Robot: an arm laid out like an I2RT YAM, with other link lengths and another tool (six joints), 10 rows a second.
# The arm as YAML. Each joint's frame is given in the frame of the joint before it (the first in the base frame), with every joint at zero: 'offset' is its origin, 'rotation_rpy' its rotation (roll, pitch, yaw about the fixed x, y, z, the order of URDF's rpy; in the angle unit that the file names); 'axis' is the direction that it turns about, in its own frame. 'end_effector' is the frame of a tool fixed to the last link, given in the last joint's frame.
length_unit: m
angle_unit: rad
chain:
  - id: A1
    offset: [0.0, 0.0, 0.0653]
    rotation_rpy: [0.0, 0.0, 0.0]
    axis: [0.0, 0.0, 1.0]
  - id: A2
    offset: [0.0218, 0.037, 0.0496]
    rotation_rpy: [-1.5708, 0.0, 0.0]
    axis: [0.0, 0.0, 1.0]
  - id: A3
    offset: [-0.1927, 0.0, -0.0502]
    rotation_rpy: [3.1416, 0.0, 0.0]
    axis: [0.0, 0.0, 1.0]
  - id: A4
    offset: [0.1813, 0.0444, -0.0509]
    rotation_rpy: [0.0, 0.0, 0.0]
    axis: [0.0, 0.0, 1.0]
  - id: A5
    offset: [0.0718, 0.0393, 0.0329]
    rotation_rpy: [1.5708, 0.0, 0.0]
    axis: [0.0, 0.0, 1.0]
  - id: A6
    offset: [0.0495, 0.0, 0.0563]
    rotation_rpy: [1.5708, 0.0, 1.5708]
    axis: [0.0, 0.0, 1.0]
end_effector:
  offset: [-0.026, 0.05, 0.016]
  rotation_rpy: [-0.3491, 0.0, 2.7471]
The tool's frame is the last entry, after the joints.
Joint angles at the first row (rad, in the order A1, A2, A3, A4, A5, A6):
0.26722 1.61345 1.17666 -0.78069 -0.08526 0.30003
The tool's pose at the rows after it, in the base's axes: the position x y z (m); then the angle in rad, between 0 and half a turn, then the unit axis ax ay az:
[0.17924 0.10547 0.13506 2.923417 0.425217 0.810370 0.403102]
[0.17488 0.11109 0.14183 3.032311 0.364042 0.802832 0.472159]
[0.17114 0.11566 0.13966 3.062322 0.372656 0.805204 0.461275]
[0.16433 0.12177 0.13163 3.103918 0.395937 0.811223 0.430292]
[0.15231 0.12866 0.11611 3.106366 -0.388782 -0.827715 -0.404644]
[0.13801 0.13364 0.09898 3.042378 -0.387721 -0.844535 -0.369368]
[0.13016 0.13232 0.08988 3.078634 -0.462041 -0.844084 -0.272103]
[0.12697 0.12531 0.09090 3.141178 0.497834 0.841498 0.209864]
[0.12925 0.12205 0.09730 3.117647 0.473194 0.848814 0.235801]
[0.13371 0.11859 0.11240 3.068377 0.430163 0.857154 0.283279]
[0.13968 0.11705 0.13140 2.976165 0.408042 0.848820 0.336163]
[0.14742 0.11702 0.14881 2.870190 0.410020 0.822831 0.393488]
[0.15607 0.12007 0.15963 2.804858 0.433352 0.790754 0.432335]
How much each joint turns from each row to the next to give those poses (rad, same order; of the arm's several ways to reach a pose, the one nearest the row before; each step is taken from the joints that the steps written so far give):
-0.00189 -0.01830 -0.00001 0.03894 -0.24299 -0.20789
0.00610 -0.00270 -0.00003 0.02365 -0.18693 -0.08202
0.02326 0.01529 -0.00108 -0.01225 0.00572 0.02516
0.03623 0.03240 -0.01608 -0.01408 0.03051 0.05035
0.05533 0.05075 -0.04267 0.01484 -0.00037 0.00040
0.05606 0.05382 -0.05228 0.02064 0.01411 0.01257
0.01717 0.03622 -0.01370 -0.06680 0.14076 0.14115
-0.00876 -0.01300 0.00185 -0.07818 0.11330 0.06600
-0.01108 -0.04387 0.00421 0.00304 -0.00343 -0.05609
-0.01218 -0.08276 0.02441 -0.00646 -0.01106 -0.08389
-0.01526 -0.10950 0.02210 0.01031 0.00153 -0.02518
-0.02444 -0.10792 0.00272 0.05148 -0.00039 0.02897
-0.01830 -0.05153 -0.00002 0.05913 0.00000 0.07096

